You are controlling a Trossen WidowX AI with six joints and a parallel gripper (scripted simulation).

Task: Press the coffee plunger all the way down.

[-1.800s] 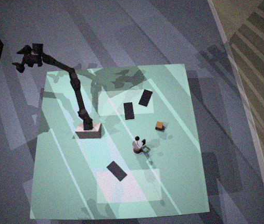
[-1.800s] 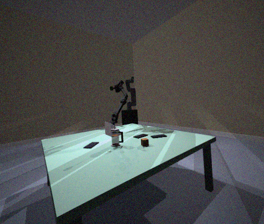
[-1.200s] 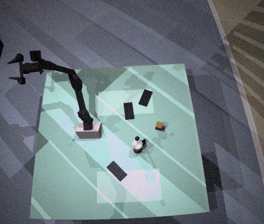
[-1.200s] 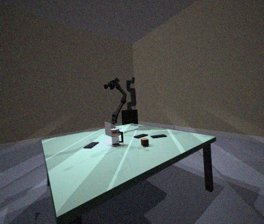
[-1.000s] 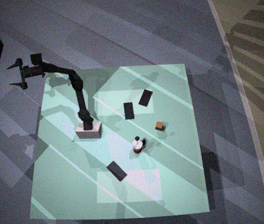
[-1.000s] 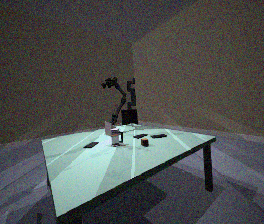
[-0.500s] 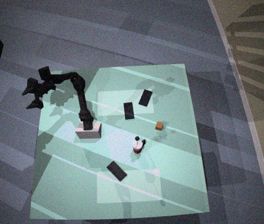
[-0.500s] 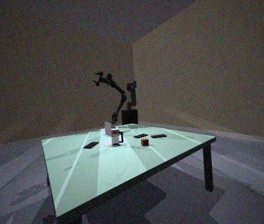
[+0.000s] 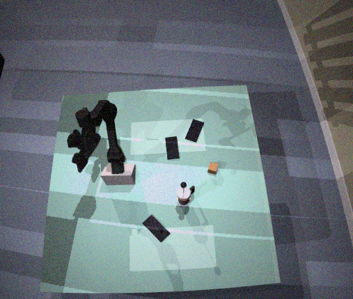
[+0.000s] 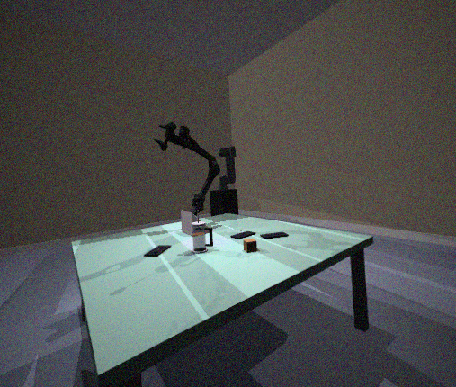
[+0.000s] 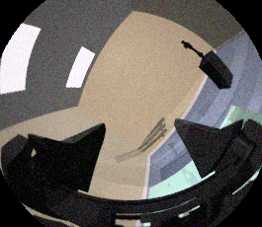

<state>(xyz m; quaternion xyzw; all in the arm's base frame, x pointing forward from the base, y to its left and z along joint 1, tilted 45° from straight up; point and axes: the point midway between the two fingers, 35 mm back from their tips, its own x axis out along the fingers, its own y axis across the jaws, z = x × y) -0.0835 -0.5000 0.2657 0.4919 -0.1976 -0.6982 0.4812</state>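
Right now the coffee press is 540 mm below my gripper tip, 400 mm ahead of it and 40 mm to the left of it.
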